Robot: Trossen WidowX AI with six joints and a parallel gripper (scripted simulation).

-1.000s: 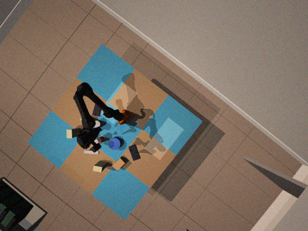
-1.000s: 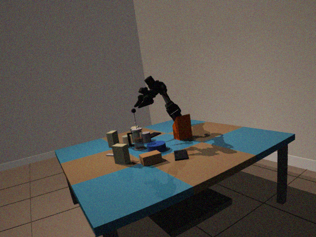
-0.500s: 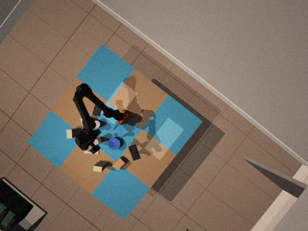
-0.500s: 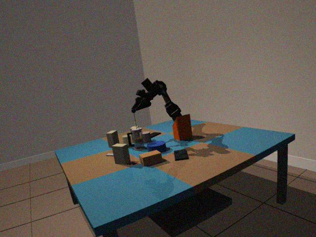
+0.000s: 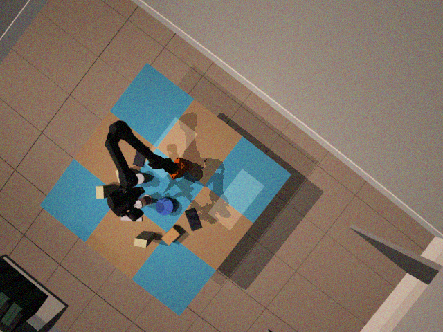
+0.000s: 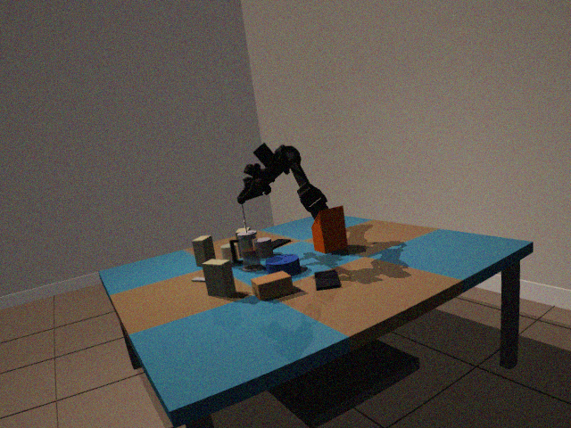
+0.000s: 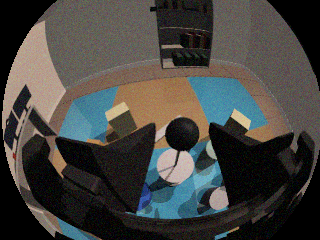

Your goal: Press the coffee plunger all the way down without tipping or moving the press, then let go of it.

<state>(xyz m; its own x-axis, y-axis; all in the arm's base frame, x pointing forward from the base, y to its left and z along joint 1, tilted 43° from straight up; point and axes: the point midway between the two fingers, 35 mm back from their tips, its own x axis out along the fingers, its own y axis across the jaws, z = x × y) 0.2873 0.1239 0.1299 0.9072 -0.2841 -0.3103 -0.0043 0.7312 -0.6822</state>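
Right now my gripper tip is 1 cm short of the coffee press, 1 cm to the left of it and 13 cm above it. The rest, counted from my gripper tip: grey cup (10 cm behind, 13 cm to the right, 23 cm below); blue round dish (9 cm behind, 12 cm to the left, 24 cm below); flat white strip (17 cm ahead, 2 cm to the left, 26 cm below).
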